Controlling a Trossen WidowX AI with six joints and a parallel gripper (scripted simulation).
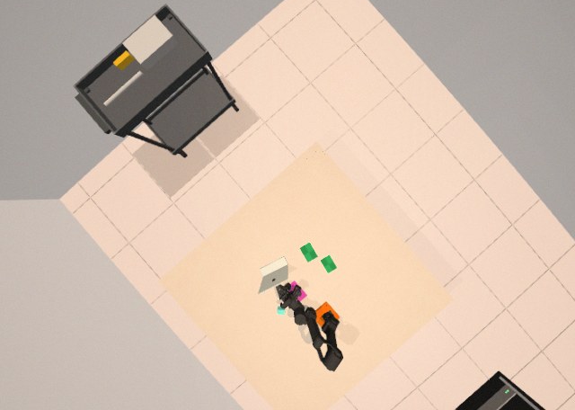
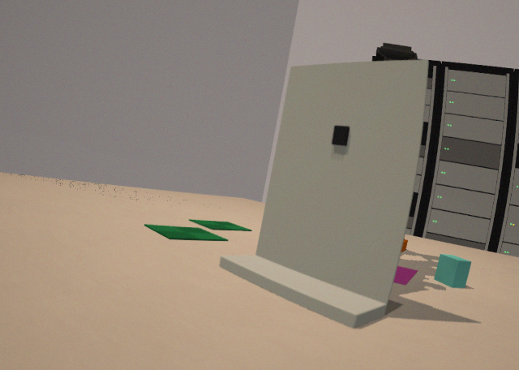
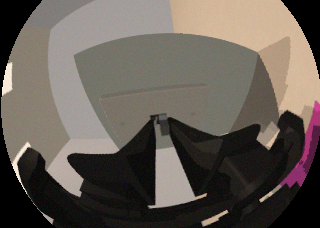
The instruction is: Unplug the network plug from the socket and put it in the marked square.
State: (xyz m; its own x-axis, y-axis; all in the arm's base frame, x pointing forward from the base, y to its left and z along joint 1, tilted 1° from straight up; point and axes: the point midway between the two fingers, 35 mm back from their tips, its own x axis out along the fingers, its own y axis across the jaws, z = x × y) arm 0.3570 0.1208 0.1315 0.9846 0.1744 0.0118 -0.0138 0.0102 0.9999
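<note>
My gripper tip is 5 cm above the grey upright panel and 2 cm short of it. From my gripper tip the other things lie so: magenta marked square: 17 cm behind, 15 cm below, 1 cm to the right.
</note>
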